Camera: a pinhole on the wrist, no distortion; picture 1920 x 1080 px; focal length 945.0 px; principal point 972.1 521.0 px. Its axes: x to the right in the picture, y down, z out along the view. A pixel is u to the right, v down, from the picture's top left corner.
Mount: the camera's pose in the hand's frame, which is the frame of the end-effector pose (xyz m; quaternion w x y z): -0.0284 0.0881 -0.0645 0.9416 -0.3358 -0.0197 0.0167
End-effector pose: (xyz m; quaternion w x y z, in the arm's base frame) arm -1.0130 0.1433 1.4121 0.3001 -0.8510 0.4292 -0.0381
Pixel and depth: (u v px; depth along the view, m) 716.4 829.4 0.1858
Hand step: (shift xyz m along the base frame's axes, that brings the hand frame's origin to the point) -0.2200 -0.0272 -0.1512
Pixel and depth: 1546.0 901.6 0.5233
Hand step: -0.1890 -0.3619 -0.5498
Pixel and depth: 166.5 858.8 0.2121
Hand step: -0.3165 0.0656 -0.1440
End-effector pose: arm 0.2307 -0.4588 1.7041 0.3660 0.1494 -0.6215 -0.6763
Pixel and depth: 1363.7 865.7 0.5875
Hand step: -0.1000 0.0922 0.6980
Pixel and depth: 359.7 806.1 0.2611
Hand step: 0.1854 0.2173 0.2529
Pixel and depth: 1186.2 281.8 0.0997
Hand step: 0.0288 0.0337 0.1287
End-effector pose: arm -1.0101 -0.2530 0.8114 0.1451 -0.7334 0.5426 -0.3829
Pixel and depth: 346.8 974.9 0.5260
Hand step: -0.3342 0.1115 -0.6567
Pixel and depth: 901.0 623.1 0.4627
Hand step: -0.1085 -0.1286 -0.4707
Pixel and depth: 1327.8 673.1 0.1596
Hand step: -0.1102 -0.1083 -0.1529
